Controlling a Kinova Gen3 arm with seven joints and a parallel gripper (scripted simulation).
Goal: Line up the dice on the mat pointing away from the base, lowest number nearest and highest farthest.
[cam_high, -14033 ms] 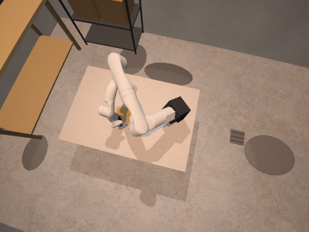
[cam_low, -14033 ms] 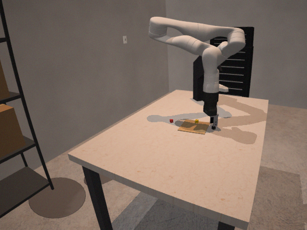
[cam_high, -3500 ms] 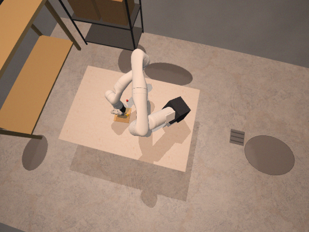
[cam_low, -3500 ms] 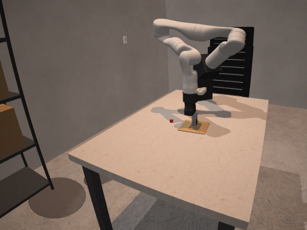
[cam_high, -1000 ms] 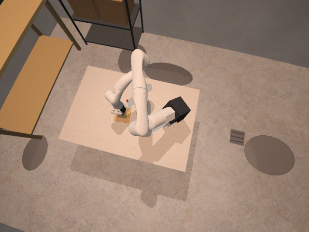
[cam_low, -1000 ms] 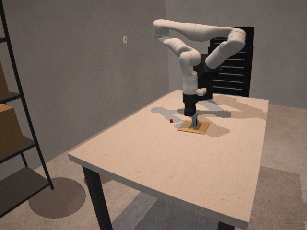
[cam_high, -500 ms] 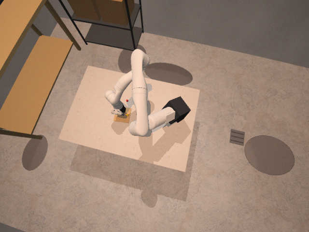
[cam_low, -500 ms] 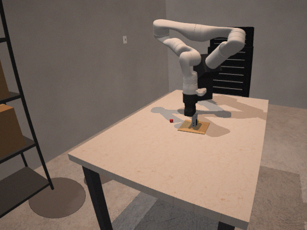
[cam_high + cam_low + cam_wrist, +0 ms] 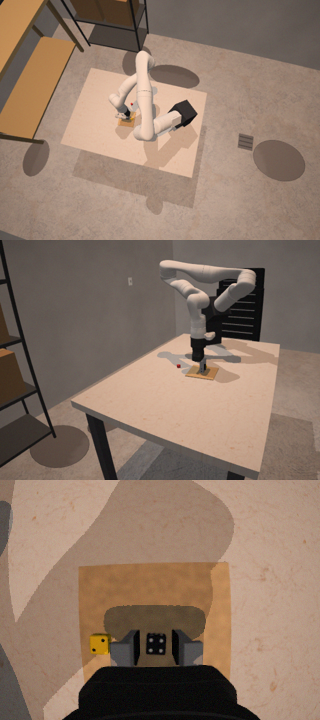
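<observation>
The black die lies 10 mm below my hand. From my hand the other things lie so: tan mat 20 mm below; then yellow die 40 mm behind, 20 mm to the right, 10 mm below; then red die 50 mm ahead, 130 mm to the right, 20 mm below.
</observation>
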